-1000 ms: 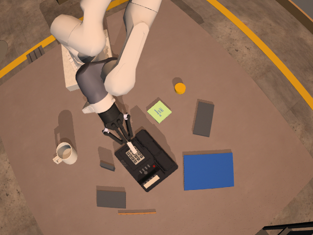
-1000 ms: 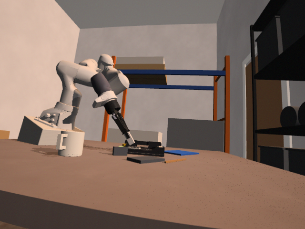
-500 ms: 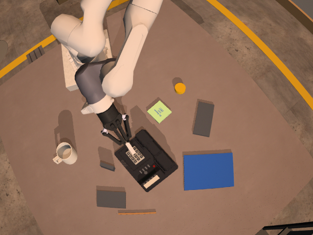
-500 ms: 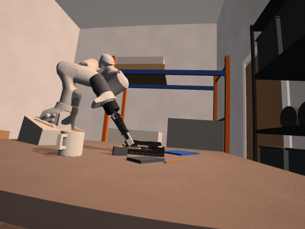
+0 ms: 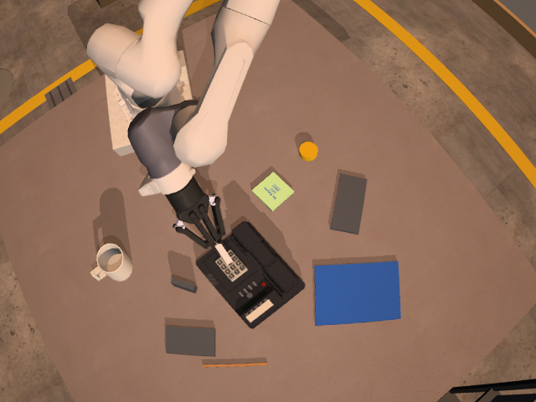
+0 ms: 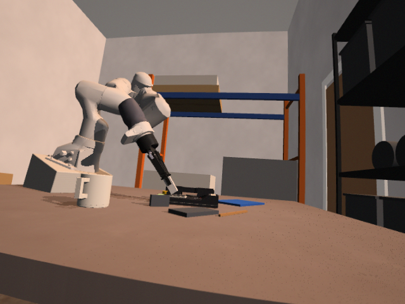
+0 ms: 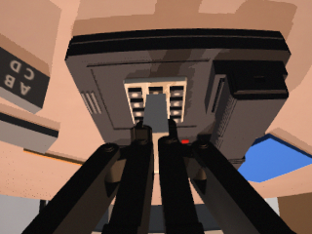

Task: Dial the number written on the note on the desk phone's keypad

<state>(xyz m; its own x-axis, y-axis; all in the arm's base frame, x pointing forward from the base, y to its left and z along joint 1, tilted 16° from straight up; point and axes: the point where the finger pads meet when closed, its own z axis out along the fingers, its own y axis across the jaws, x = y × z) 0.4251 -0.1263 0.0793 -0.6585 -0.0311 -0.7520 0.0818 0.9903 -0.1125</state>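
The handset lies 7 cm ahead of my hand, 7 cm to the left of it and 2 cm below it. The rest, counted from my hand: pencil (22 cm ahead, 18 cm to the right, 6 cm below); then grey block (2 cm behind, 12 cm to the right, 5 cm below); then note (5 cm behind, 21 cm to the left, 6 cm below).
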